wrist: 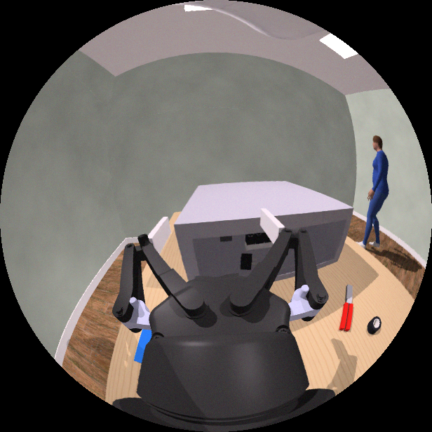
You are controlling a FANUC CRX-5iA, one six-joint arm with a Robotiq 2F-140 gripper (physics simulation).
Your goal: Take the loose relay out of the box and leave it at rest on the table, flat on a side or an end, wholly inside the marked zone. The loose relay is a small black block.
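Note:
The grey box (260, 200) stands on the table with its open front facing the camera. Inside it, a small black block (246, 261) stands low, below a black part (255, 239) on a ledge that one finger partly covers. A small dark piece (226, 238) is higher up to the left. The lower block looks like the loose relay, but I cannot tell for certain. My gripper (214, 220) is wide open and empty, in front of the box; its right finger overlaps the box front in view. A marked zone cannot be made out for certain.
A blue patch (143, 346) shows at the left, partly hidden by the gripper body. Red-handled pliers (346, 316) and a black roll with a white core (374, 325) lie on the table (320, 350) at the right. A person in blue (380, 175) stands beyond the table.

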